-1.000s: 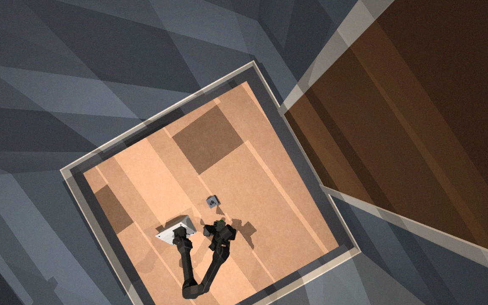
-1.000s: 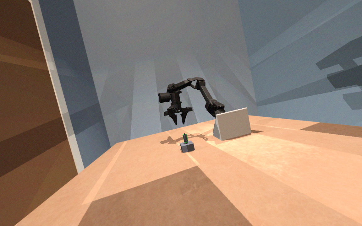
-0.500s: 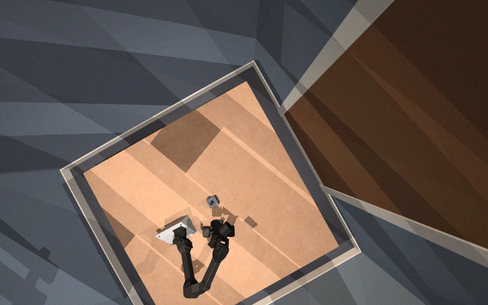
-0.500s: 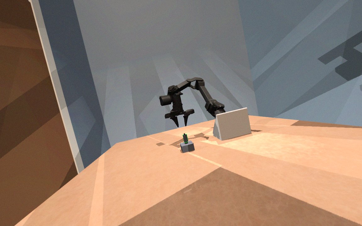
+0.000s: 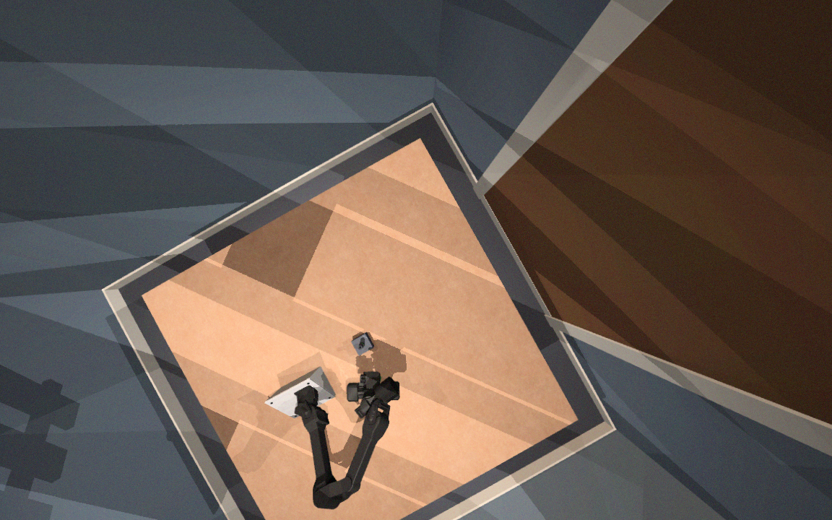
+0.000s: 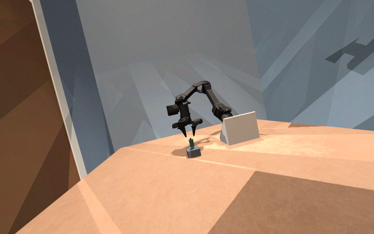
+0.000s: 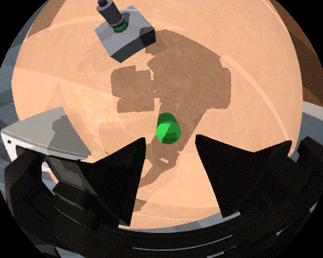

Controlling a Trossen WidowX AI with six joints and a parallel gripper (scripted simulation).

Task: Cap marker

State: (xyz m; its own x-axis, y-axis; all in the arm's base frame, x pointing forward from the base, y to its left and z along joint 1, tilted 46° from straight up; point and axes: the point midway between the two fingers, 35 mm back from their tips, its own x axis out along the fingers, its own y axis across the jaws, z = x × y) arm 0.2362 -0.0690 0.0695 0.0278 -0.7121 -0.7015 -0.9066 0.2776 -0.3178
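My gripper tip is now 4 cm above the green cap. From my gripper tip the other things lie so: grey holder block: 15 cm to the left, 5 cm below, 1 cm ahead.
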